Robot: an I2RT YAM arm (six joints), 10 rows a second.
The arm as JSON. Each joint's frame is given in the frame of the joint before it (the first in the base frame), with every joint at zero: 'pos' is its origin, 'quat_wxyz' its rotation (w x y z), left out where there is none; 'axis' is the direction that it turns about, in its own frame. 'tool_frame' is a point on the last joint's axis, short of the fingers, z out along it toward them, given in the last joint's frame.
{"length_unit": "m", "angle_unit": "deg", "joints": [
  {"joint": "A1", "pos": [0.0, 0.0, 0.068], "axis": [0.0, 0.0, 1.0]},
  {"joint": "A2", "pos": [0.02, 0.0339, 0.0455], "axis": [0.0, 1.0, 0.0]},
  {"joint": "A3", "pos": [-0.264, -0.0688, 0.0], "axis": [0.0, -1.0, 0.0]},
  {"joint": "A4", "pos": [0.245, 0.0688, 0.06], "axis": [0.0, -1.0, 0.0]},
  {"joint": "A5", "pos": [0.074, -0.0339, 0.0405], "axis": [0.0, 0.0, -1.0]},
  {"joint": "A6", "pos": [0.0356, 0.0, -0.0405], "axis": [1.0, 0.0, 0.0]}
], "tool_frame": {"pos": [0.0, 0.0, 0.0], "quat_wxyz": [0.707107, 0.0, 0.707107, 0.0]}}
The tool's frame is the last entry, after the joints.
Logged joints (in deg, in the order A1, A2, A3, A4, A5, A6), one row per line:
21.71, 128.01, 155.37, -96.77, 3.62, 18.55
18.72, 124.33, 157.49, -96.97, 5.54, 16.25
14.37, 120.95, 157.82, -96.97, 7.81, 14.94
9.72, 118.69, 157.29, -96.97, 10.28, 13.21
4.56, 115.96, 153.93, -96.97, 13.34, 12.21
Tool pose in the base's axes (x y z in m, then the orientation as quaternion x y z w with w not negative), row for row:
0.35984, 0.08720, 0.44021, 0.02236, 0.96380, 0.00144, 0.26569
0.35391, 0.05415, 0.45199, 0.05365, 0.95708, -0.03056, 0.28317
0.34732, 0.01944, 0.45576, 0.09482, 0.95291, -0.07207, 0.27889
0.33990, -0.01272, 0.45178, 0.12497, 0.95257, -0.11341, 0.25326
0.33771, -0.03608, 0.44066, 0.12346, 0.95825, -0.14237, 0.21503
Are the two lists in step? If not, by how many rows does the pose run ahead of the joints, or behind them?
The pose runs 2 rows ahead of the joints: the pose in row i belongs to the joints in row i + 2.
